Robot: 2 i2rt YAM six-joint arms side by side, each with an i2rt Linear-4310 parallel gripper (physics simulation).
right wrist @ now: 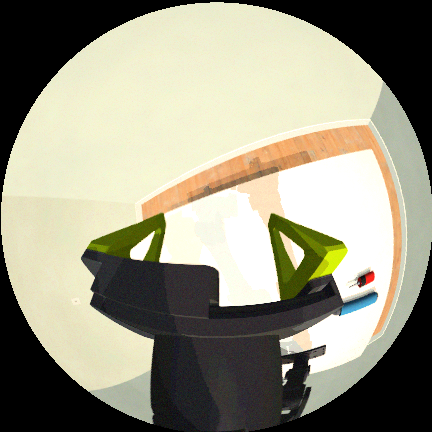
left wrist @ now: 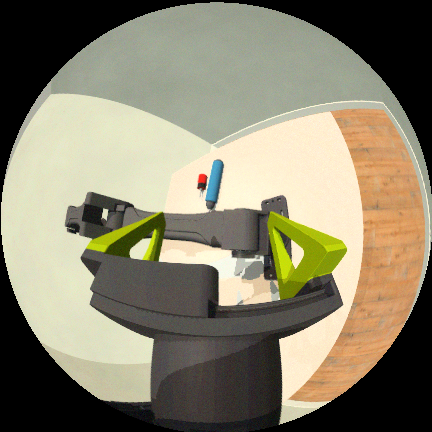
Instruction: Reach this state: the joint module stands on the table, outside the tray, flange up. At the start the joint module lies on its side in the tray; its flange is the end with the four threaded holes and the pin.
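Frame: origin at the left arm's base, x ahead, y left, z up, level; millimetres.
Where they show: left gripper, fingertip midpoint: [left wrist: 216, 217]; right gripper, fingertip midpoint: [right wrist: 216, 218]; right arm's base, origin of the base link: [right wrist: 301, 355].
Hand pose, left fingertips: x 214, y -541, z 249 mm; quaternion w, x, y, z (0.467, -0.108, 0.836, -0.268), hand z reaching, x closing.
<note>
After its pixels a point has its place.
My left gripper is open, with nothing between its two green fingers. My right gripper [right wrist: 216, 218] {z 294, x 714, y -176 mm} is also open and empty. Both are held above the pale table [left wrist: 315, 170] {z 0, x 244, y -710 mm} [right wrist: 345, 210] {z 0, x 797, y -394 mm}. The joint module and the tray do not show in the left wrist view or the right wrist view, so I cannot tell how the module lies or which way its flange faces.
A blue cylinder [left wrist: 214, 181] {z 32, x 536, y -568 mm} [right wrist: 359, 303] {z 38, x 563, y -561 mm} lies beside a small red and black part with thin wires [left wrist: 202, 181] {z 23, x 620, y -548 mm} [right wrist: 366, 278] {z 32, x 640, y -537 mm}. A dark robot arm [left wrist: 190, 227] {z 200, x 312, y -484 mm} crosses the left wrist view behind the fingers; dark arm parts [right wrist: 299, 372] {z 153, x 342, y -475 mm} show low in the right wrist view.
</note>
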